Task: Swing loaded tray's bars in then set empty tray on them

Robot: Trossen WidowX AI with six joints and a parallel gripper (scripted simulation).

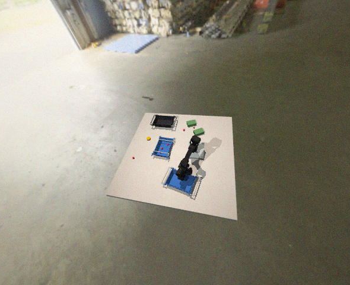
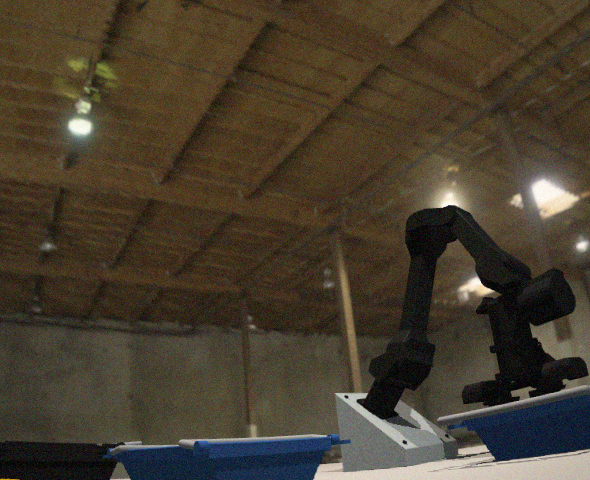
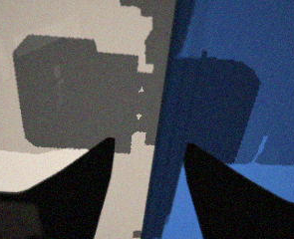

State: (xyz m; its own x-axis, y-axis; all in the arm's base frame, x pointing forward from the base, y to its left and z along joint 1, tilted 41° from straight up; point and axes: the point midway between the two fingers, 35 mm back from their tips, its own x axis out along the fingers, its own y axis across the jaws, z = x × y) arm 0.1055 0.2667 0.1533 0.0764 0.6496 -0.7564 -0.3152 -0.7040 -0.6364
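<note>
Now: the blue tray 8 cm to the left of my gripper tip, 3 cm ahead of it and 3 cm above it. From my gripper tip the other things lie so: yellow disc: 51 cm to the right, 50 cm ahead.
</note>
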